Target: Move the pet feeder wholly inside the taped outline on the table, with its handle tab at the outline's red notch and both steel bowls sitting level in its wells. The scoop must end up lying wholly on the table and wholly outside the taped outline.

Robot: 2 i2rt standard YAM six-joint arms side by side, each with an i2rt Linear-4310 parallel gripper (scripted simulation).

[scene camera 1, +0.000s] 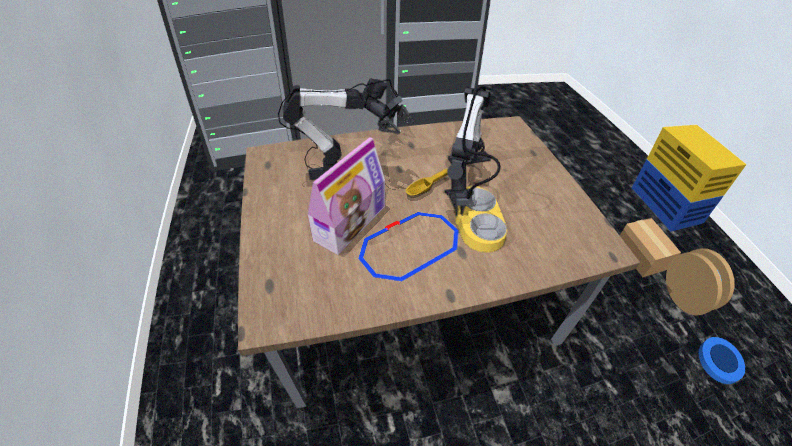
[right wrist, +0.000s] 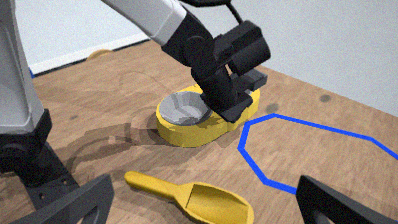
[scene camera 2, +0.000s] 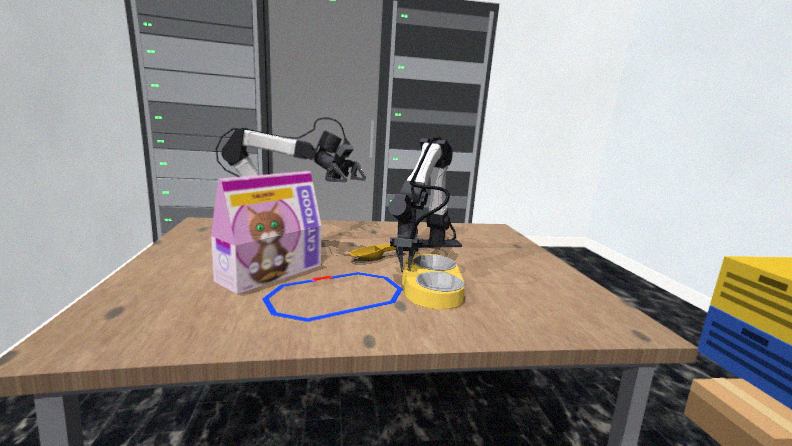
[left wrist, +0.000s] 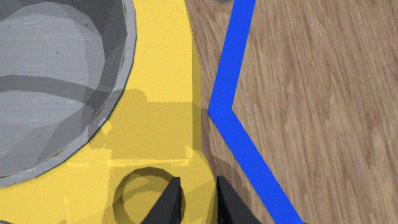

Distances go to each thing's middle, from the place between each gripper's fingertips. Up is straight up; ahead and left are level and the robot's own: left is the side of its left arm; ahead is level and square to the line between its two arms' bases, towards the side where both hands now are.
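Yellow pet feeder (scene camera 2: 417, 294): 3 cm below my left hand, 1 cm ahead of it, 8 cm to the left of it.
Right hand (scene camera 2: 356, 179): 26 cm above the feeder, 29 cm short of it, 24 cm to the right of it.
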